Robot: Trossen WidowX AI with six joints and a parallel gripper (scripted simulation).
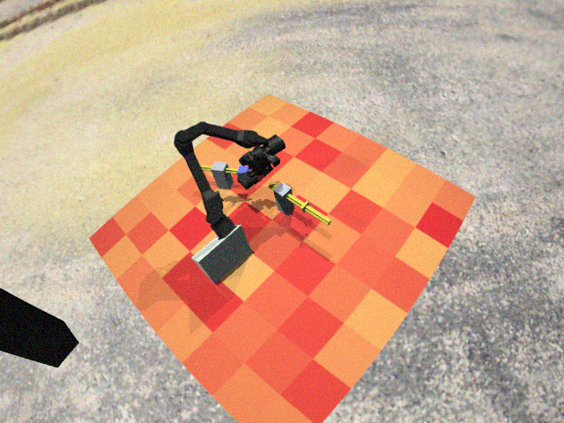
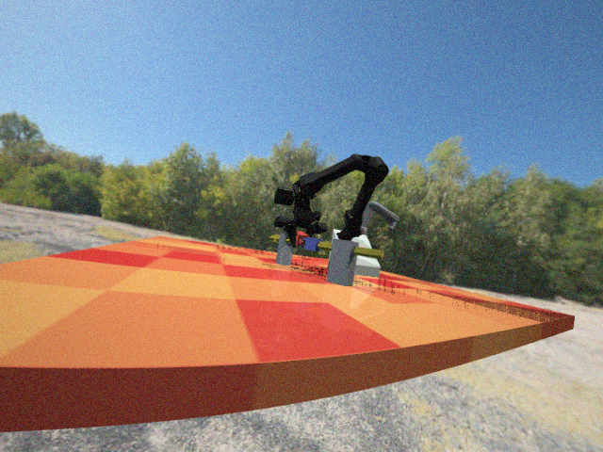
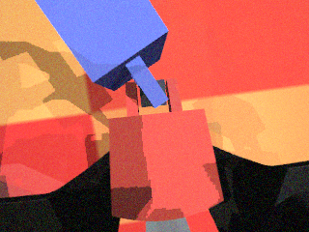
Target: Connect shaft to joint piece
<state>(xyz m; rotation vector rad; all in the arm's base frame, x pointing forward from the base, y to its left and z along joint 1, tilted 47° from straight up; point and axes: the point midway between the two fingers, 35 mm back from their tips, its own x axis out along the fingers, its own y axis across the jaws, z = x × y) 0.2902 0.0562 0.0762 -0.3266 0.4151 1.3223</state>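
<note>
My gripper tip is now 10 mm to the right of the red square joint piece and 30 mm below it.
</note>
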